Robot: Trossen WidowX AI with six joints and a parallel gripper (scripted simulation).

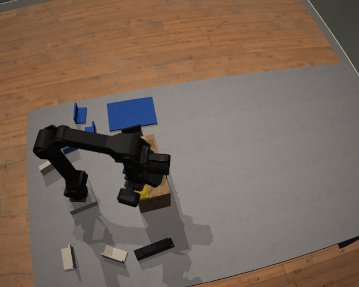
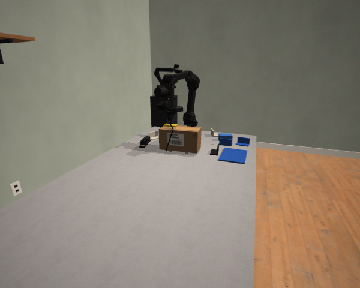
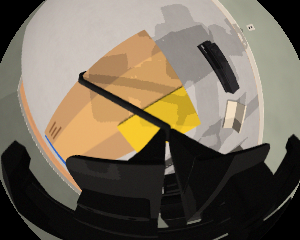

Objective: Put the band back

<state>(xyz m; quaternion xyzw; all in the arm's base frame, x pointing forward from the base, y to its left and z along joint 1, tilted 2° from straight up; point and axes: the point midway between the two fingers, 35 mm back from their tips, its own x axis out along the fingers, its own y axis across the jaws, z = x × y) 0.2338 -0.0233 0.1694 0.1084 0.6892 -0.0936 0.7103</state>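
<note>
The yellow corner guard is 7 cm below my hand and 1 cm behind it. The rest, counted from my hand: black bar 18 cm below, 17 cm to the right, 5 cm ahead; black bracket 30 cm to the left, 19 cm below, 5 cm behind; brown carton 12 cm below, 9 cm to the left, 2 cm ahead.
</note>
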